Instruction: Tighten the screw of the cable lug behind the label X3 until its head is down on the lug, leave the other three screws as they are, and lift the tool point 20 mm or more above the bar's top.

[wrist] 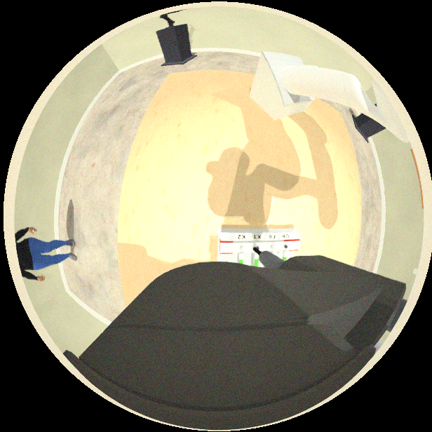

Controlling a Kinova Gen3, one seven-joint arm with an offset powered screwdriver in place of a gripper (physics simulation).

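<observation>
The white terminal bar [230,243] lies on the table at the lower middle of the wrist view, with red lines and a row of labels that appear upside down. The label X3 [257,236] is second from the left. My screwdriver [256,249], which has no fingers, points its dark tip at the spot right behind that label. The tip covers the screw and most of its lug, so the head's height and any contact cannot be told. Small screw spots show at the left [241,247], at the right [272,246], and a darker one at the far right [285,246].
My dark tool housing [215,310] fills the lower part of the view and hides the near side of the bar. The white arm base [272,92] stands on the wooden table [175,150] at the upper right. A person [42,252] stands at the far left. A dark pedestal [175,45] stands at the back.
</observation>
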